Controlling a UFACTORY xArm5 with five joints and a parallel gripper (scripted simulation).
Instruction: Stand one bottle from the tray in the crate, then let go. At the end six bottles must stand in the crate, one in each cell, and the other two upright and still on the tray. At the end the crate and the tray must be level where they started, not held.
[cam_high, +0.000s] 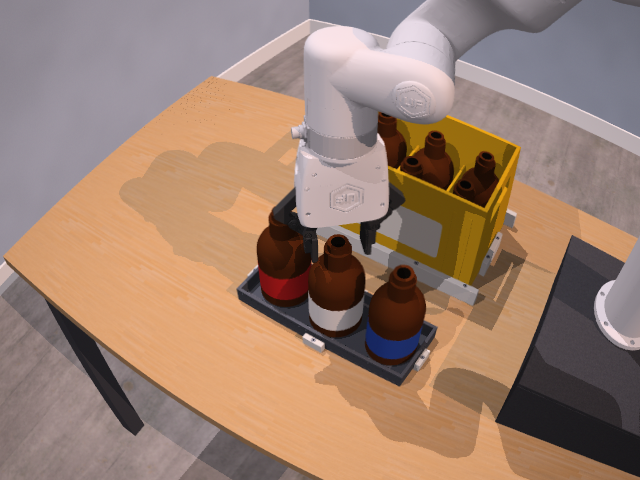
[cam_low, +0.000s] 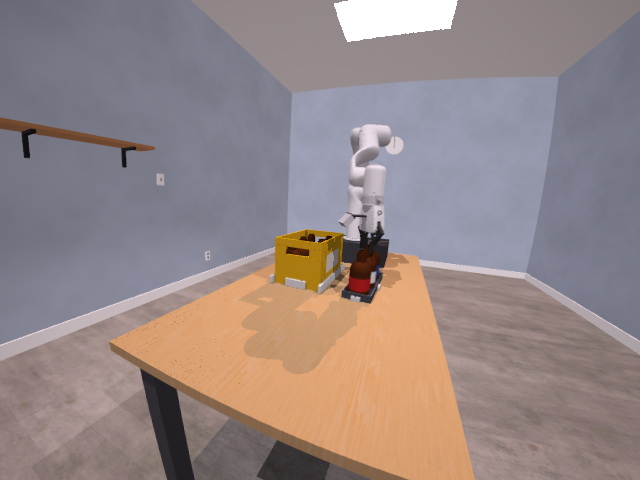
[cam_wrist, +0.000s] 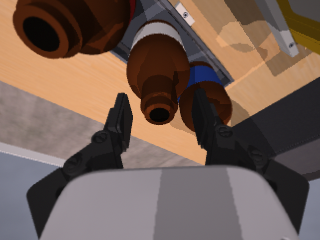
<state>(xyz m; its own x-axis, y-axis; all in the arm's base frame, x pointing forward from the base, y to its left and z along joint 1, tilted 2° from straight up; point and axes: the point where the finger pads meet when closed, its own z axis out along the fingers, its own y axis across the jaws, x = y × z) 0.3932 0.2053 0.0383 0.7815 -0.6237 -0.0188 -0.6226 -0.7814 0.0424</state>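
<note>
Now: the grey tray 15 cm below my hand. Round my hand: yellow crate (23 cm to the right, 8 cm below, 2 cm ahead).
</note>
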